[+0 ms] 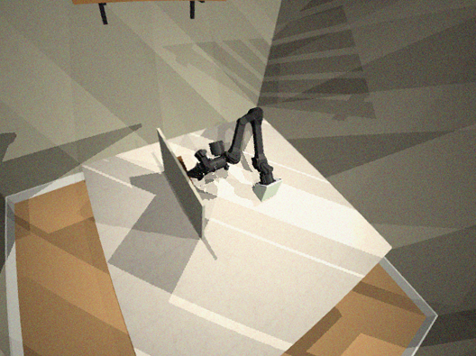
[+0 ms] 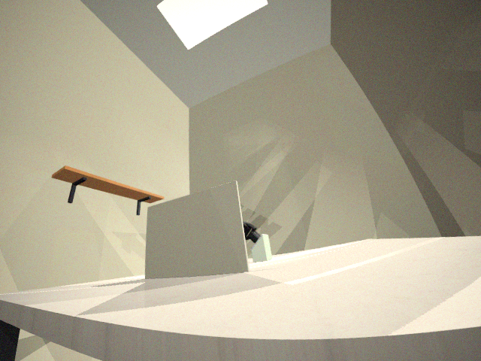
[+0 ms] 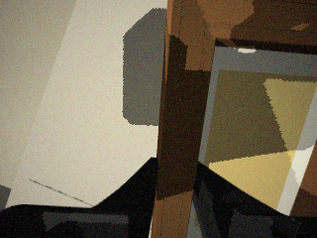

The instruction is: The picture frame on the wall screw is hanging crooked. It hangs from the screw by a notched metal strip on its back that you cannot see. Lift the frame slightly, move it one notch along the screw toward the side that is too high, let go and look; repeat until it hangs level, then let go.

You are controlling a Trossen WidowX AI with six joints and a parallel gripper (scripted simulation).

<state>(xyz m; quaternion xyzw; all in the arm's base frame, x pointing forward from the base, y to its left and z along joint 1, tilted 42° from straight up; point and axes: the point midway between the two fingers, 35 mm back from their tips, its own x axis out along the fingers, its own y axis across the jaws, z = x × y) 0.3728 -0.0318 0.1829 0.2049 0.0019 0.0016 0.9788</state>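
Now: the wooden picture frame 50 mm below my gripper tip and 20 mm to the right of it. Round my gripper tip: upright wall panel (60 mm below, 20 mm ahead, 10 mm to the right).
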